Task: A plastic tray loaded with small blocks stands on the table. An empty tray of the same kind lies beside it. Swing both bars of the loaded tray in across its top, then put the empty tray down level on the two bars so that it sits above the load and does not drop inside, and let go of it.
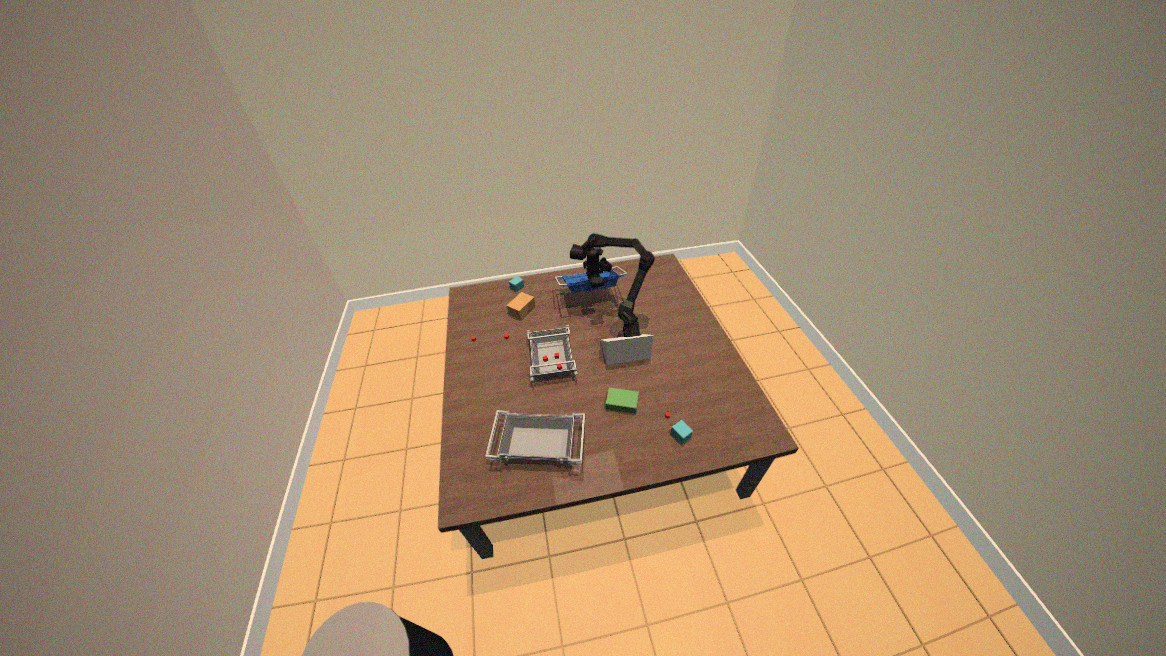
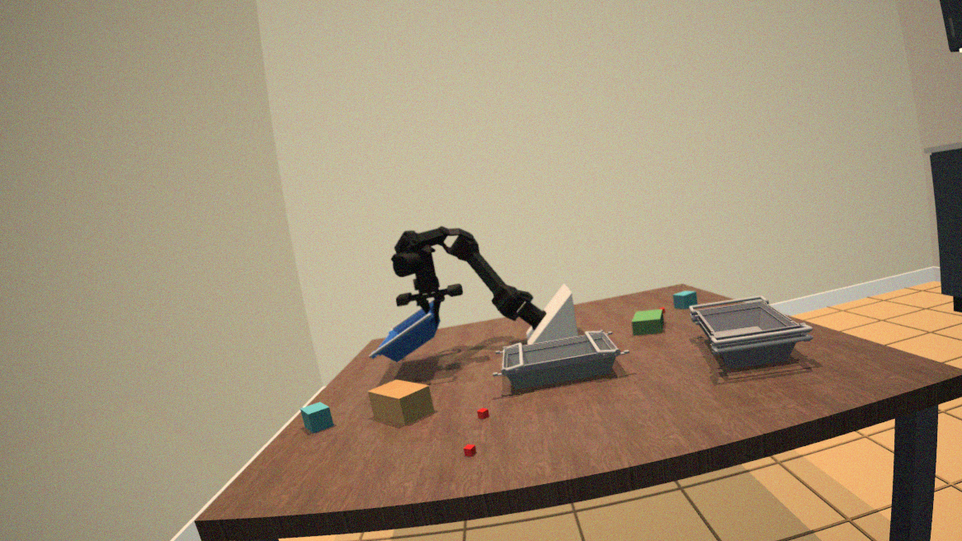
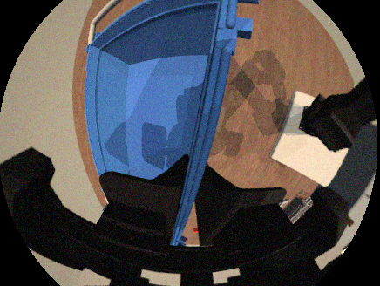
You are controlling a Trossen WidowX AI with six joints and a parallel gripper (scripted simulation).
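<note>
The blue tray is 70 mm to the right of my gripper tip. Round my gripper tip: orange block 360 mm ahead, 90 mm below, 50 mm to the right; green block 600 mm to the left, 100 mm below, 10 mm ahead.
</note>
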